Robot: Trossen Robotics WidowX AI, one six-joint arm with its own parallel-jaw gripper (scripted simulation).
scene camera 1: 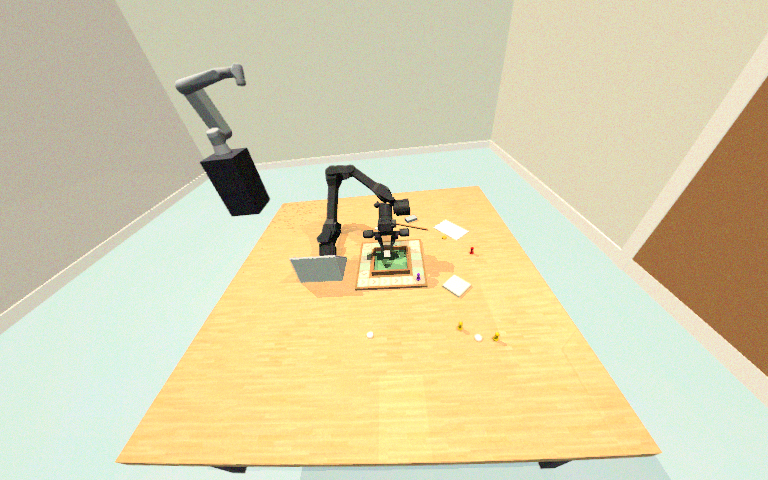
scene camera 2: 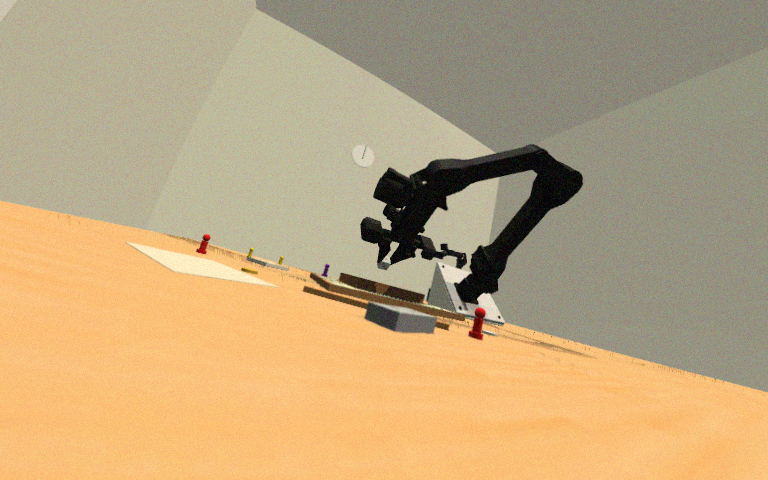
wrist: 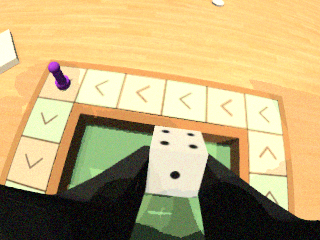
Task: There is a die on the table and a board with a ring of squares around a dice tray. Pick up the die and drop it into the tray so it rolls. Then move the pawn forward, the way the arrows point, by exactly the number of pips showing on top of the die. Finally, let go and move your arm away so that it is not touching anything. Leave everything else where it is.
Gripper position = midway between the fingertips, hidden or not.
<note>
The gripper [scene camera 2: 383, 263] carries a white die [wrist: 177, 157]. Also in view: a grey block [scene camera 2: 398, 319] and a white sheet [scene camera 2: 179, 263].
The gripper is seen too in the wrist view [wrist: 174, 157]. The wrist view misses the grey block: it is out of frame. The wrist view misses the white sheet: it is out of frame.
</note>
